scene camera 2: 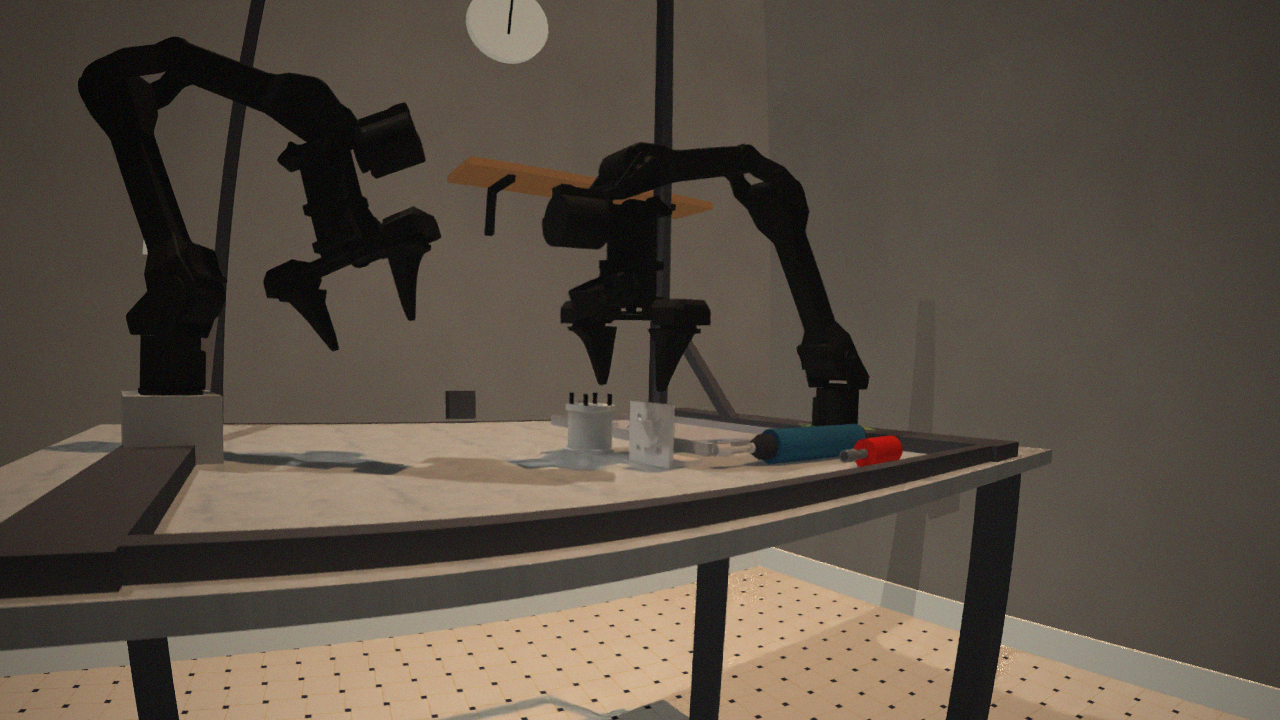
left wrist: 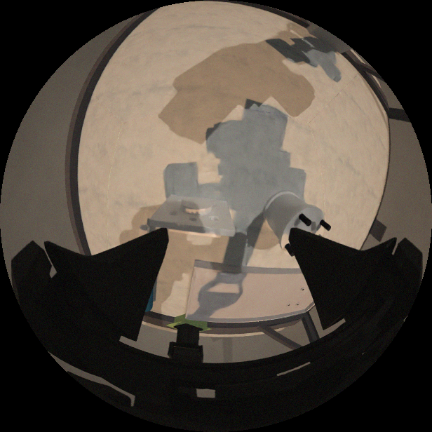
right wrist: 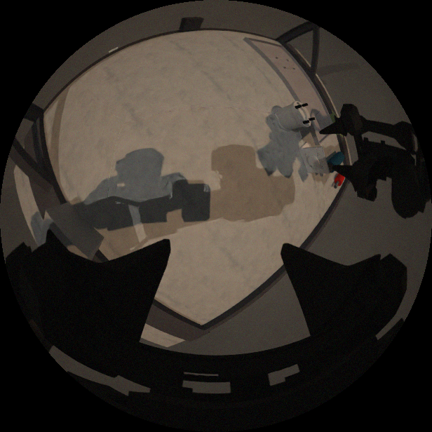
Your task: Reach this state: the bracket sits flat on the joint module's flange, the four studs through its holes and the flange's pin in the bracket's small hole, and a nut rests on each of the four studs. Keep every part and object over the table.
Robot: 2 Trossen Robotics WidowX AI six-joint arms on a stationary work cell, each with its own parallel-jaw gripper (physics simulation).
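Places are measured from the left arm's base along level axes (x back, y right, z up), in centimetres.
Where they show: left gripper, fingertip midpoint: [scene camera 2: 630, 387]; right gripper, fingertip midpoint: [scene camera 2: 372, 335]; right arm's base, origin of the base link: [scene camera 2: 169, 393].
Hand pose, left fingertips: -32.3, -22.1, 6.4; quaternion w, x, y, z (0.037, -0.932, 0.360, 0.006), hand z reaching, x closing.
Observation:
After its pixels a point has its place, as x, y, z.
The white joint module [scene camera 2: 589, 431] {-37.2, -17.6, 0.7} [left wrist: 285, 215] [right wrist: 289, 116] stands upright, its black studs pointing up. The pale bracket [scene camera 2: 651, 434] {-29.8, -25.3, 1.4} [left wrist: 165, 216] [right wrist: 314, 160] stands beside it, apart from the flange, with a plate upright in the scene view. My left gripper [scene camera 2: 633, 386] {-32.3, -22.1, 6.4} [left wrist: 231, 234] [right wrist: 327, 150] is open and empty above the bracket and module. Its right-hand finger in the left wrist view partly hides the module's top. My right gripper [scene camera 2: 373, 334] {-58.1, -35.9, 11.3} [right wrist: 228, 248] is open and empty, high over the table at the picture's left. Several tiny dots at the tray may be nuts; I cannot tell.
A shallow pinkish tray [left wrist: 265, 281] [right wrist: 270, 51] lies beyond the module. A blue-handled tool [scene camera 2: 814, 443] {-10.1, -22.2, 0.1} [right wrist: 337, 159] and a red-handled tool [scene camera 2: 881, 450] {-3.6, -27.6, 0.0} [right wrist: 340, 178] lie right of the bracket in the scene view. A dark rail [scene camera 2: 402, 530] {-44.3, -62.7, -0.2} runs along the near table edge.

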